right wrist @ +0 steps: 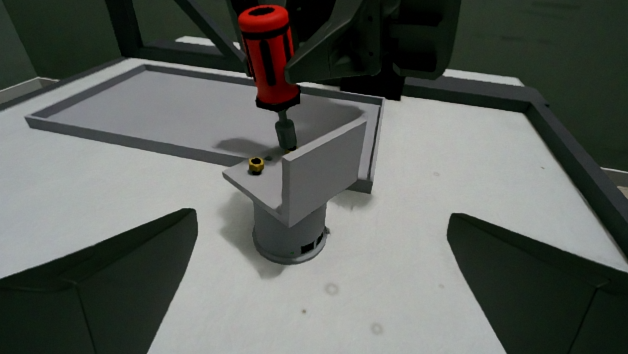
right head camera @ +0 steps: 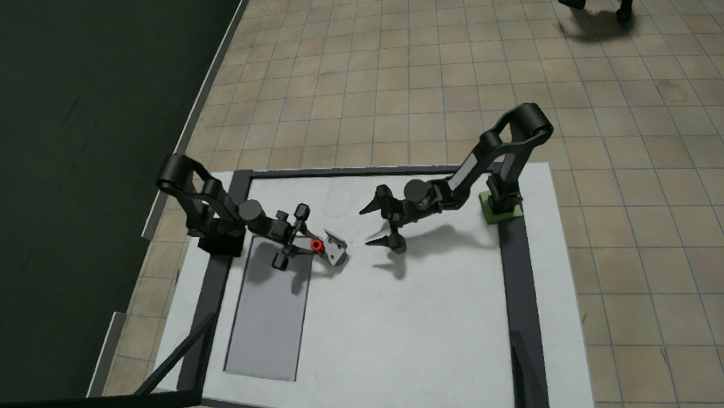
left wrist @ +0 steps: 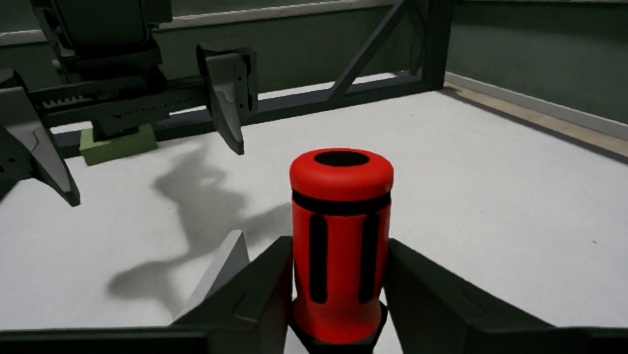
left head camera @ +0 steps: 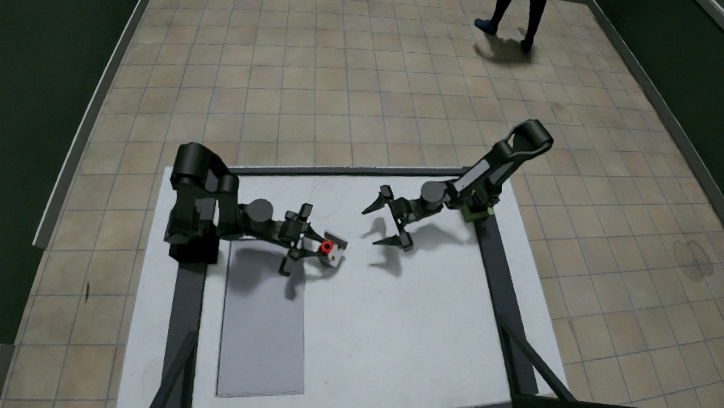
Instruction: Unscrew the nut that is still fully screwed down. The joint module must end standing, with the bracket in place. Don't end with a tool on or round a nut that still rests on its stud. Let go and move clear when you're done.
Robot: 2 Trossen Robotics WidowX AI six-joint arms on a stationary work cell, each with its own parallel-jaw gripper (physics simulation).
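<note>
My left gripper [left head camera: 318,247] [right head camera: 311,245] [left wrist: 336,249] is shut on the handle of a red nut driver [left head camera: 325,247] [right head camera: 317,246] [left wrist: 342,250] [right wrist: 270,62]. The driver leans slightly, its grey socket low at the far part of the bracket. The grey L-shaped bracket [left head camera: 332,253] [right head camera: 335,249] [right wrist: 322,172] sits on the standing joint module [right wrist: 290,230]. A brass nut [right wrist: 256,165] shows at the bracket's left in the right wrist view. A bit of brass shows at the socket's lower end; whether the socket encloses a nut is unclear. My right gripper [left head camera: 367,228] [right head camera: 363,228] [right wrist: 325,222] is open and empty, facing the module.
A shallow grey tray [left head camera: 263,334] [right head camera: 271,324] [right wrist: 125,140] lies on the white table [left head camera: 395,329] [right head camera: 405,324], close beside the module. Dark frame beams [left head camera: 354,171] edge the table. A green block [left head camera: 476,214] [right head camera: 487,208] is at the right arm's base. A person's legs [left head camera: 534,22] show beyond the table.
</note>
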